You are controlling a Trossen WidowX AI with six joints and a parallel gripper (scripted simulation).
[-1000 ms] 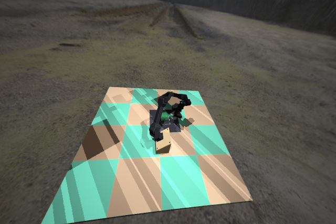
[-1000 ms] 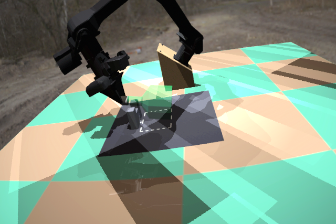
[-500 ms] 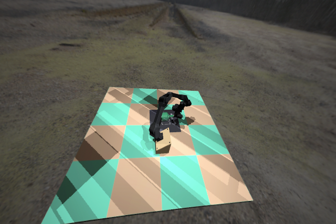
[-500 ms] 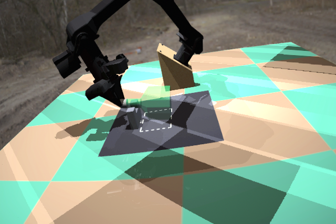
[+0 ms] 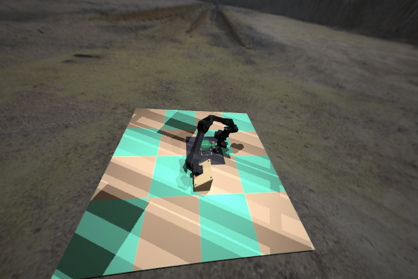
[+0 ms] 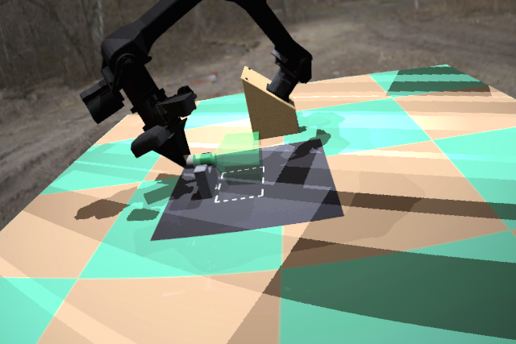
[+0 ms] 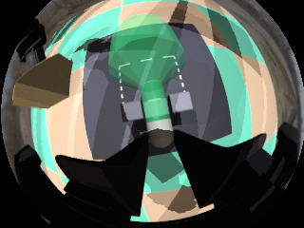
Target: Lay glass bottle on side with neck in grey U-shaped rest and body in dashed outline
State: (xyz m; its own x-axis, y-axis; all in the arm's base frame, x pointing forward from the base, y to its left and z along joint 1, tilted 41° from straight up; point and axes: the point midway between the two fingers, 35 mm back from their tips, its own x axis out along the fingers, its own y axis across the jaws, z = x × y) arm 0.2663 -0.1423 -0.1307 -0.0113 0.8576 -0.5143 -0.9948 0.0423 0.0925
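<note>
Right now the green glass bottle is 50 mm to the left of my gripper tip. Also, from my gripper tip: dark mat (110 mm to the left, 60 mm below).
</note>
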